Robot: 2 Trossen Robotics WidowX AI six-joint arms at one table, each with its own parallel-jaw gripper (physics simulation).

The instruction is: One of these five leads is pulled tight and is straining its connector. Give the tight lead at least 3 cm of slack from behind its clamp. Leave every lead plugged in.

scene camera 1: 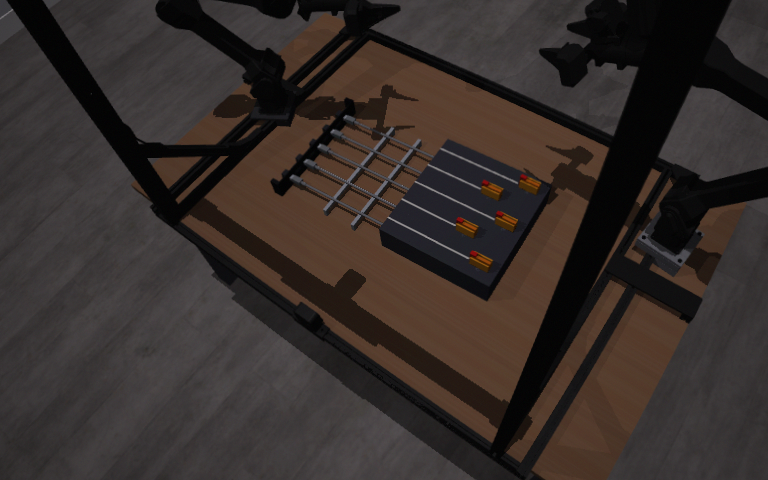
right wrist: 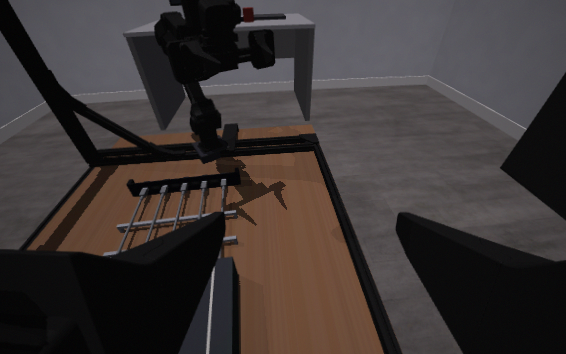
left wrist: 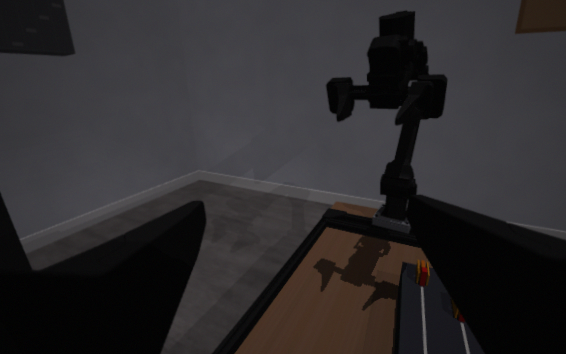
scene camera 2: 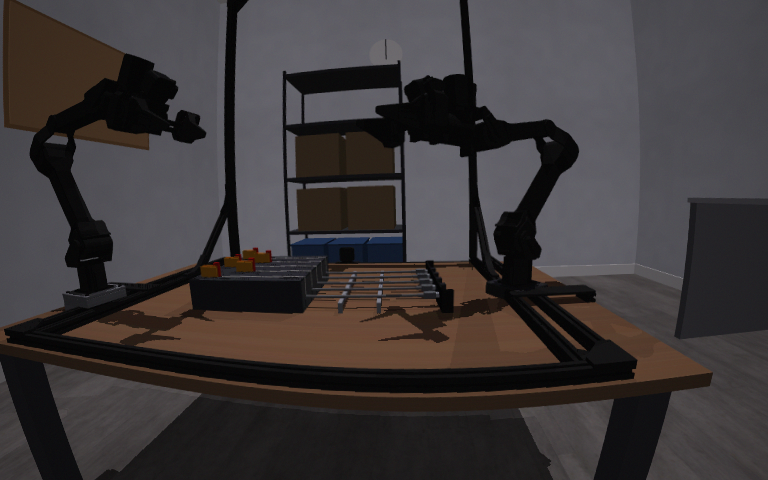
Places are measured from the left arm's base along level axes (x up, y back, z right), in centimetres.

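Pixels of known places: left gripper, fingertip midpoint: [right wrist: 248,61] [left wrist: 306,208] [scene camera 2: 365,116]; right gripper, fingertip midpoint: [scene camera 1: 553,39] [right wrist: 310,221] [left wrist: 365,120] [scene camera 2: 188,131]; left arm's base at its link origin: [scene camera 1: 273,103] [right wrist: 210,145] [scene camera 2: 517,282]; right arm's base at its link origin: [scene camera 1: 671,235] [left wrist: 394,213] [scene camera 2: 94,289].
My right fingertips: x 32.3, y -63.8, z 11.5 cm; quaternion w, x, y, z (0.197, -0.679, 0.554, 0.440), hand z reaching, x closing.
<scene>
Ahead of a thing's pixels: the offset from my right fingertips to its top centre. "spot": to the spot under its first point. Level surfaces: height alone.
Five pale leads run from grey connectors {spot: dx -32.1, dy +52.0, dz +12.0 cm} [scene camera 1: 296,180] at a black strip [scene camera 1: 350,106] [scene camera 2: 446,300] [right wrist: 132,187], across two light bars {dx -32.9, dy +44.1, dz +18.6 cm} [scene camera 1: 327,209] {dx -32.9, dy +37.3, dz +21.8 cm} [scene camera 1: 355,224], onto a dark block [scene camera 1: 424,225] [scene camera 2: 249,294] [right wrist: 227,300]. Each ends at an orange clamp with a red part [scene camera 1: 529,183] [scene camera 1: 491,189] [scene camera 1: 505,220] [scene camera 1: 466,226] [scene camera 1: 480,260]. The connectors appear to sit at the strip. I cannot tell which lead is tight. My left gripper [scene camera 2: 370,116] [left wrist: 306,208] is open and empty, high above the table. My right gripper [scene camera 1: 556,38] [left wrist: 365,120] [right wrist: 310,221] is open and empty, also high, away from the clamps.
A black rail frame [scene camera 1: 487,99] [scene camera 2: 339,378] edges the wooden table {dx -35.0 cm} [scene camera 1: 396,339] [scene camera 2: 271,339]. A dark upright post [scene camera 1: 600,226] rises at the right in scene camera 1, in front of the right arm's side. Arm shadows fall on the table near the strip and beside the block.
</scene>
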